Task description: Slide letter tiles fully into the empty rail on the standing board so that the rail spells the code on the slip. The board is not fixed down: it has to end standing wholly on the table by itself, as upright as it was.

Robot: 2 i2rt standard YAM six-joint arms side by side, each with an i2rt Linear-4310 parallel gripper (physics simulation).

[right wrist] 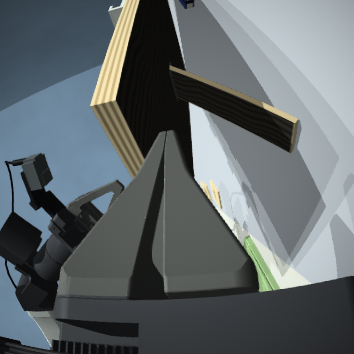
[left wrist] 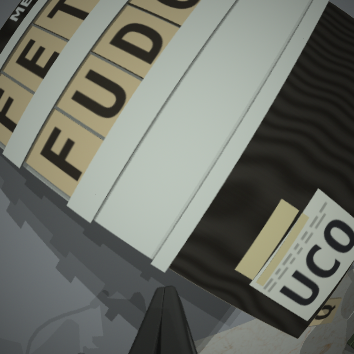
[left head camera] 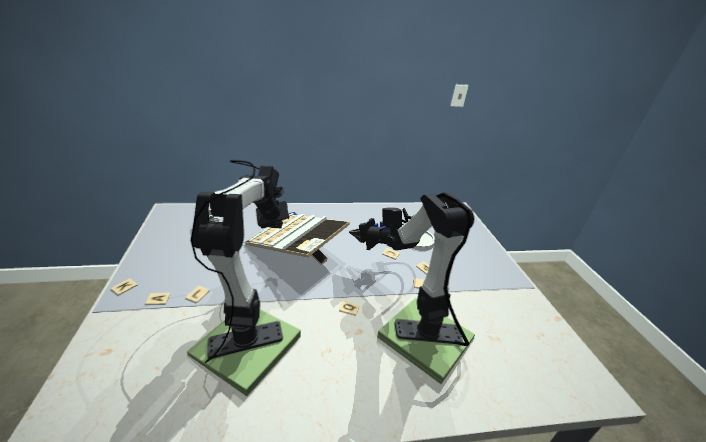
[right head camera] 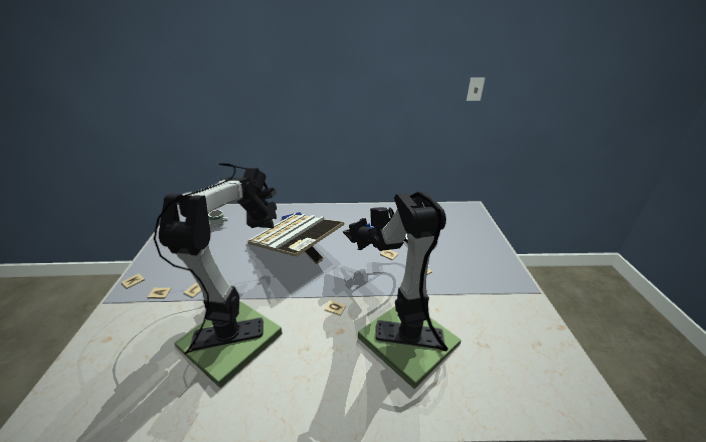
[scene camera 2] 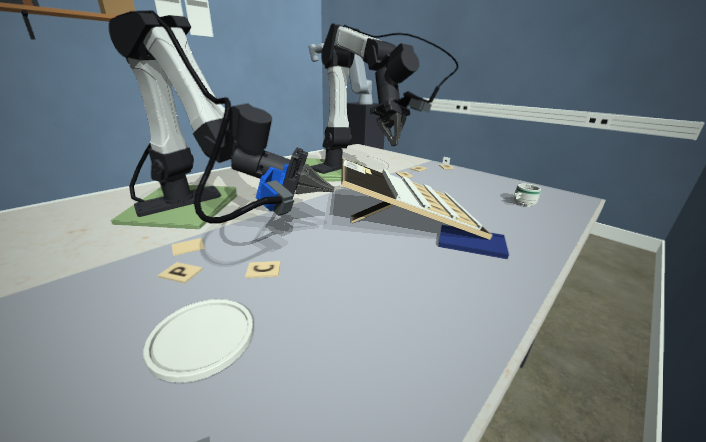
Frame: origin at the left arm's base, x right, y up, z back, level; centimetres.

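Seen in the pictures: left gripper, fingertip midpoint: (right wrist: pixel 120 182) (left wrist: pixel 168 293) (left head camera: pixel 280 226) (right head camera: pixel 273 226) (scene camera 2: pixel 394 145); right gripper, fingertip midpoint: (right wrist: pixel 169 140) (left head camera: pixel 349 231) (right head camera: pixel 344 231) (scene camera 2: pixel 333 189); left arm's base, origin of the base link: (left head camera: pixel 246 340) (right head camera: pixel 228 334) (scene camera 2: pixel 333 167); right arm's base, origin of the base link: (left head camera: pixel 427 332) (right head camera: pixel 409 335) (scene camera 2: pixel 179 201).
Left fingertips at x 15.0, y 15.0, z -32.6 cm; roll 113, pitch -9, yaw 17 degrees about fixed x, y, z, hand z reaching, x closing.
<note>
Pixels of each thing's top centre, then the offset from my left fingertips to it. "spot": a spot on its surface instead.
- rear strut, surface spot: (right wrist: pixel 235 107) (scene camera 2: pixel 373 209) spot: dx +12.7, dy -13.6, dz -2.0 cm
- upper rail, surface spot: (left wrist: pixel 200 115) spot: dx +6.3, dy -8.2, dz -5.4 cm
- slip, middle of its top: (left wrist: pixel 326 265) (scene camera 2: pixel 354 161) (left head camera: pixel 312 241) (right head camera: pixel 302 241) dx +9.7, dy -3.4, dz +6.1 cm
- Loose tiles K, middle of its top: (left head camera: pixel 124 286) (right head camera: pixel 133 280) dx -50.2, dy -16.4, dz +0.3 cm
- A, middle of its top: (right wrist: pixel 205 190) (left head camera: pixel 157 298) (right head camera: pixel 159 292) dx -39.9, dy -16.4, dz +8.3 cm
- L, middle of its top: (right wrist: pixel 214 194) (left head camera: pixel 197 293) (right head camera: pixel 195 289) dx -28.4, dy -16.4, dz +9.2 cm
- Q, middle of its top: (left wrist: pixel 324 311) (left head camera: pixel 349 307) (right head camera: pixel 335 307) dx +17.9, dy -16.6, dz +26.7 cm
- C, middle of its top: (scene camera 2: pixel 263 268) (right head camera: pixel 389 253) (left head camera: pixel 391 253) dx +43.4, dy -16.4, dz +3.2 cm
- P, middle of its top: (scene camera 2: pixel 180 271) (left head camera: pixel 425 267) dx +53.1, dy -16.4, dz +14.4 cm
- blue block, middle of its top: (scene camera 2: pixel 472 238) dx +8.6, dy -15.6, dz -25.6 cm
- white plate, middle of its top: (scene camera 2: pixel 200 331) (left head camera: pixel 419 236) dx +59.4, dy -15.2, dz -3.1 cm
- cup, middle of its top: (scene camera 2: pixel 526 187) (right head camera: pixel 217 213) dx -24.6, dy -11.3, dz -31.7 cm
- tile, middle of its top: (scene camera 2: pixel 187 245) dx +47.4, dy -16.4, dz +22.2 cm
The board (left head camera: pixel 333 229) (right head camera: pixel 328 229) (scene camera 2: pixel 364 182) (left wrist: pixel 225 215) (right wrist: pixel 102 75) leans back on a rear strut (scene camera 2: pixel 369 212) (right wrist: pixel 235 107). Its two lower rails hold tiles; the upper rail (left wrist: pixel 200 115) is empty. The slip (left head camera: pixel 311 244) (left wrist: pixel 312 260) shows "UCO", the rest cut off. Loose tiles K (left head camera: pixel 124 286), A (left head camera: pixel 157 298), L (left head camera: pixel 197 294), Q (left head camera: pixel 349 308), C (scene camera 2: pixel 263 269) and P (scene camera 2: pixel 179 272) lie flat. My left gripper (scene camera 2: pixel 394 143) (left wrist: pixel 168 293) is shut and empty above the board's left side. My right gripper (scene camera 2: pixel 332 188) (right wrist: pixel 169 140) is shut and empty, close by the board's right upper edge.
A blue block (scene camera 2: pixel 471 242) lies at the board's low edge. A white plate (scene camera 2: pixel 200 338) lies beyond the C and P tiles. A cup (scene camera 2: pixel 527 194) (right head camera: pixel 215 214) stands toward the back left in the head view. Another tile (scene camera 2: pixel 187 246) lies near P, its letter unreadable.
</note>
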